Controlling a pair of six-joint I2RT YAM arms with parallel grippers.
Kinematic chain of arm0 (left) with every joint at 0, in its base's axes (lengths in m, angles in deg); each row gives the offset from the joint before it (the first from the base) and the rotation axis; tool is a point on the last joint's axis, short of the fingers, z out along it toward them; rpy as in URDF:
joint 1: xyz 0 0 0.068 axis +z
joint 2: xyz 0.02 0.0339 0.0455 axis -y
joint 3: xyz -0.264 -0.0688 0 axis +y
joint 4: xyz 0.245 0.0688 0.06 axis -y
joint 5: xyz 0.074 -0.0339 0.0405 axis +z
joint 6: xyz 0.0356 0 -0.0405 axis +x
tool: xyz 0 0 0 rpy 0 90 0
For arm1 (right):
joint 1: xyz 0 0 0.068 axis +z
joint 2: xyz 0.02 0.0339 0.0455 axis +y
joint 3: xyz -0.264 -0.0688 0 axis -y
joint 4: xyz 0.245 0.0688 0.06 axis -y
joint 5: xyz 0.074 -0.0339 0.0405 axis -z
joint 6: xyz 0.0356 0 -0.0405 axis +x
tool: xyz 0 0 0 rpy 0 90 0
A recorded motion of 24 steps. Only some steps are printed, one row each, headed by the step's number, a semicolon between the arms.
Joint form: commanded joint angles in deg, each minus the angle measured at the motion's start. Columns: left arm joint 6, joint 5, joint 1, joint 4, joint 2, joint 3; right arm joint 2, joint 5, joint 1, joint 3, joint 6, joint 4.
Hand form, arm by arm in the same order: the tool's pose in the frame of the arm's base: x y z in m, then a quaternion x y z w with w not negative. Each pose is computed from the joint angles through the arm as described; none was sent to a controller.
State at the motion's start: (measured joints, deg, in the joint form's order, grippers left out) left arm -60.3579 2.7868 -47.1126 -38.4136 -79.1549 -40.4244; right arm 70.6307 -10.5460 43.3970 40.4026 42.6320 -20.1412
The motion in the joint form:
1: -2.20 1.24 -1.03 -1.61 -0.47 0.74; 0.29 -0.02 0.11 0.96 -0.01 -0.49
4: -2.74 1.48 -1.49 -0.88 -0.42 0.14; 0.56 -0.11 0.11 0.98 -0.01 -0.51
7: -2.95 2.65 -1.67 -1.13 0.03 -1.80; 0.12 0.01 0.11 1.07 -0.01 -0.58
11: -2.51 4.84 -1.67 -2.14 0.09 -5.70; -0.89 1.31 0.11 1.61 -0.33 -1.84
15: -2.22 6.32 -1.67 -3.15 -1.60 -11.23; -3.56 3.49 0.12 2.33 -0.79 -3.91
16: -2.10 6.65 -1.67 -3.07 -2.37 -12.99; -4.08 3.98 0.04 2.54 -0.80 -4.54
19: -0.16 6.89 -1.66 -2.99 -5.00 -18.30; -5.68 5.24 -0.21 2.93 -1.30 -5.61
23: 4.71 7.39 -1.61 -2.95 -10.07 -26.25; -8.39 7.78 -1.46 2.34 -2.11 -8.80
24: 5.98 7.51 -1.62 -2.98 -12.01 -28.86; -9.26 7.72 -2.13 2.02 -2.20 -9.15
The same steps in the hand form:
1: 0.1473 -0.1606 0.1541 -0.12796 0.98730 -0.05201 0.07849; 0.1741 0.1742 0.2106 -0.03858 0.93599 0.29474 0.18857
4: 0.1485 -0.1644 0.1571 -0.12912 0.98594 -0.06146 0.08645; 0.1744 0.1746 0.2096 -0.03864 0.93672 0.29381 0.18639
7: 0.1526 -0.1691 0.1672 -0.13095 0.98323 -0.07148 0.10491; 0.1740 0.1741 0.2118 -0.03863 0.93545 0.29559 0.18991
11: 0.1612 -0.1768 0.1851 -0.13054 0.97883 -0.08152 0.13491; 0.1730 0.1721 0.2170 -0.03757 0.93543 0.28907 0.19999
15: 0.1736 -0.1896 0.2043 -0.13125 0.97397 -0.09414 0.15902; 0.1694 0.1668 0.2286 -0.03549 0.93260 0.28262 0.22163
16: 0.1780 -0.1944 0.2098 -0.13124 0.97214 -0.09998 0.16650; 0.1687 0.1654 0.2309 -0.03345 0.93257 0.28011 0.22524
19: 0.1910 -0.2089 0.2248 -0.11672 0.96929 -0.11536 0.18316; 0.1671 0.1613 0.2377 -0.03189 0.93020 0.27610 0.23974
23: 0.2116 -0.2316 0.2410 -0.07859 0.96738 -0.12461 0.20608; 0.1630 0.1488 0.2399 -0.02010 0.93450 0.25073 0.25188
24: 0.2186 -0.2394 0.2444 -0.06843 0.96680 -0.12600 0.21150; 0.1625 0.1449 0.2407 -0.01559 0.93395 0.25048 0.25445

